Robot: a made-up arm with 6 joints.
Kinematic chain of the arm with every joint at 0, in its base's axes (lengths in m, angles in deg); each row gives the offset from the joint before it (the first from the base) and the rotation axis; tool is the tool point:
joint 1: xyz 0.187 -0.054 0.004 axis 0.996 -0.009 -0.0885
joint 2: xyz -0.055 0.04 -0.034 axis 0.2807 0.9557 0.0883
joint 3: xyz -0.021 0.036 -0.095 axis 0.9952 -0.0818 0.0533
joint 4: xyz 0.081 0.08 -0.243 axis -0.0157 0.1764 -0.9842
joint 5: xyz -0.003 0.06 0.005 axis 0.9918 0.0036 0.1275
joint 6: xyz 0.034 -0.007 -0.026 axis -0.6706 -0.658 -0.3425
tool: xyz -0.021 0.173 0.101
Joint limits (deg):
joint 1: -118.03..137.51
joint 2: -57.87..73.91
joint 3: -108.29..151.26
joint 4: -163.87..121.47
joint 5: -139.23..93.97
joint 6: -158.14..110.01
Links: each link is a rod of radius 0.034 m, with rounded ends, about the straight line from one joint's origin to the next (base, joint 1, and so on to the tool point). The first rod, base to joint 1, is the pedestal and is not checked.
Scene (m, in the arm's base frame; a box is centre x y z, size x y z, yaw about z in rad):
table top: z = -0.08
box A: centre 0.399 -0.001 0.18 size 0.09 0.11 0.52 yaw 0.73
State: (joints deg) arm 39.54 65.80 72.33 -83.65 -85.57 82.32
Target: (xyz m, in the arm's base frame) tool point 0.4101 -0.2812 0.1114
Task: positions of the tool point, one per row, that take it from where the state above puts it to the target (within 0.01 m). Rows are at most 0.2 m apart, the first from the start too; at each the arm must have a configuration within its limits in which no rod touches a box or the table.
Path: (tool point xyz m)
1: 0.2727 0.1937 0.4174
2: 0.2709 0.0406 0.4691
3: 0.2550 -0.1090 0.4736
4: 0.3221 -0.1715 0.4067
5: 0.3705 -0.2250 0.3197
6: 0.3995 -0.2631 0.2189
7: 0.4101 -0.2812 0.1113

